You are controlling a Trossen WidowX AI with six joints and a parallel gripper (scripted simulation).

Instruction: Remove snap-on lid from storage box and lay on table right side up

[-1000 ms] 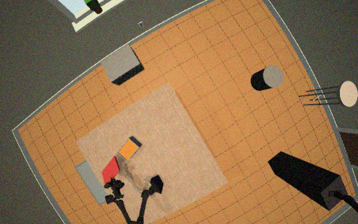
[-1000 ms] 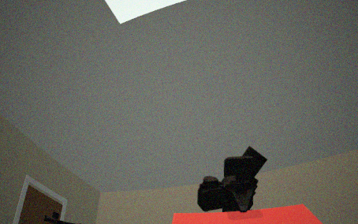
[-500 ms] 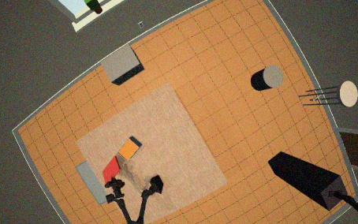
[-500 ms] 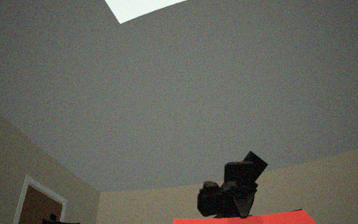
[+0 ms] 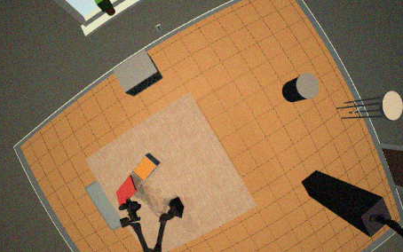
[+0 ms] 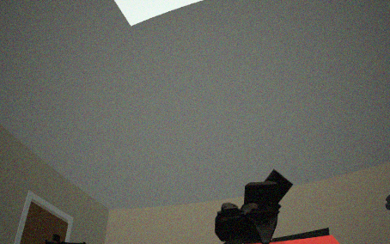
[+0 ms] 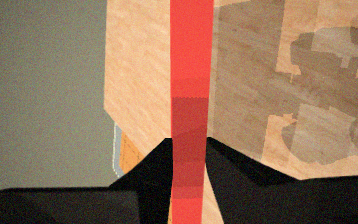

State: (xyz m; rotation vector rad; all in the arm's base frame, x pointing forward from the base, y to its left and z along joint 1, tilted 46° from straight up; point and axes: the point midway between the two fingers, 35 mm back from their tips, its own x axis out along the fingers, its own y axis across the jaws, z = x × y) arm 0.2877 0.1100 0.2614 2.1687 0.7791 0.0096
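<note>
My gripper tip is 60 mm short of the red lid, 50 mm above it and 20 mm to the right of it. Round my gripper tip: blue box 250 mm to the right, 140 mm below, 140 mm ahead.
</note>
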